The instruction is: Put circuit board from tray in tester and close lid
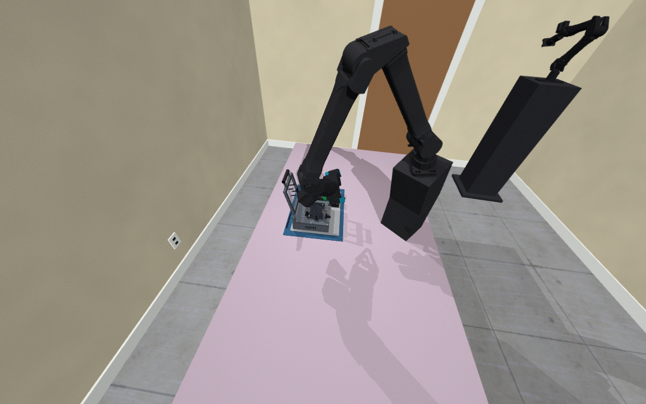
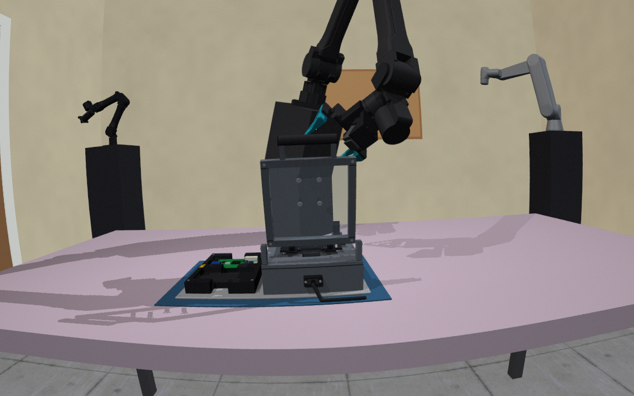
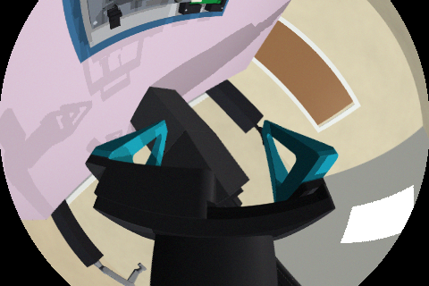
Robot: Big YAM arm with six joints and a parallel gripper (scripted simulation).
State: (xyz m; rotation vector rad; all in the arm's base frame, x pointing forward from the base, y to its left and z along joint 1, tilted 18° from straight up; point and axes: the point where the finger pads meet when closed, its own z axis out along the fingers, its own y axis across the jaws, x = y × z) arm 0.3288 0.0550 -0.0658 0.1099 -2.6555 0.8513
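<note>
My hand is 70 mm short of the green circuit board, 200 mm to the left of it and 240 mm above it. The rest, counted from my hand: pin plate 120 mm ahead, 20 mm to the right, 190 mm below; then lid 240 mm ahead, 20 mm to the right, 80 mm below.
</note>
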